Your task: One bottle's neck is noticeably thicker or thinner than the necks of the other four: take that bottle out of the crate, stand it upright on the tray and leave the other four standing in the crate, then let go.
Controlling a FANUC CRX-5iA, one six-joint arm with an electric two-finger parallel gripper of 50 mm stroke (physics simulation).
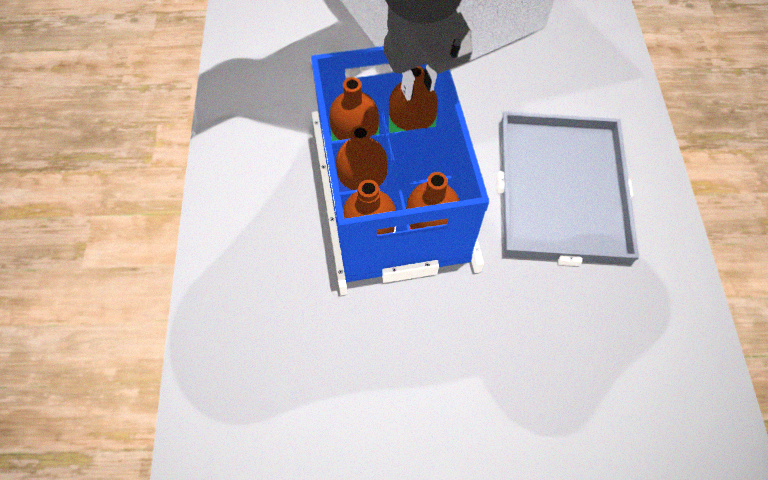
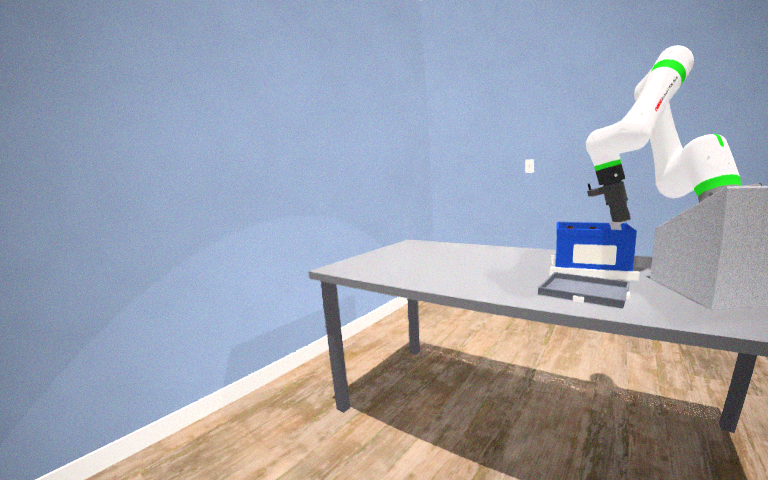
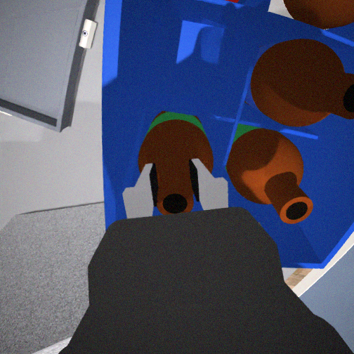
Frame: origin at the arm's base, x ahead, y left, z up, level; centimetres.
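Seen in the pictures: gripper, fingertip midpoint: [image 1: 417, 89].
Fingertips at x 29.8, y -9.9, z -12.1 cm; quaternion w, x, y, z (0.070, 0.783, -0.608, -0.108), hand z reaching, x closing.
Pixels of each thing's middle, then the offset from my fingertips to it. "spot": a spot on its surface instead.
- blue crate, body centre: [image 1: 392, 161] [image 2: 592, 248] dx +8.6, dy -5.1, dz -4.7 cm
- back right bottle, body centre: [image 1: 413, 107] dx -0.7, dy -0.2, dz -4.8 cm
- back left bottle, body centre: [image 1: 354, 119] dx +0.0, dy -9.4, dz -4.9 cm
- middle left bottle, body centre: [image 1: 361, 165] dx +8.4, dy -9.6, dz -4.9 cm
- front left bottle, body centre: [image 1: 369, 218] dx +17.1, dy -9.9, dz -4.9 cm
- front right bottle, body centre: [image 1: 432, 210] dx +17.4, dy -1.1, dz -4.9 cm
- grey tray, surface spot: [image 1: 566, 181] spot: dx +11.5, dy +22.4, dz -12.9 cm
- front stop, body centre: [image 1: 410, 271] dx +22.9, dy -5.0, dz -11.9 cm
The blue crate [image 1: 362, 254] [image 2: 564, 251] [image 3: 111, 55] holds five brown bottles. My gripper [image 1: 419, 84] [image 2: 616, 226] [image 3: 173, 174] is shut on the neck of the back right bottle [image 1: 413, 110] [image 3: 175, 142], which stands in its compartment with green under it. The back left bottle [image 1: 353, 116] [image 3: 265, 165] is beside it. The middle left bottle [image 1: 361, 164] [image 3: 295, 82], front left bottle [image 1: 369, 206] and front right bottle [image 1: 433, 196] also stand in the crate. The grey tray [image 1: 566, 181] [image 2: 589, 287] [image 3: 30, 55] holds no bottle.
White stops, such as the front stop [image 1: 410, 271], edge the crate. Small white blocks [image 1: 569, 260] [image 3: 87, 34] touch the tray. The speckled grey robot pedestal [image 1: 504, 28] [image 2: 690, 254] [image 3: 45, 260] stands behind the crate. The crate walls rise around the gripper's fingers.
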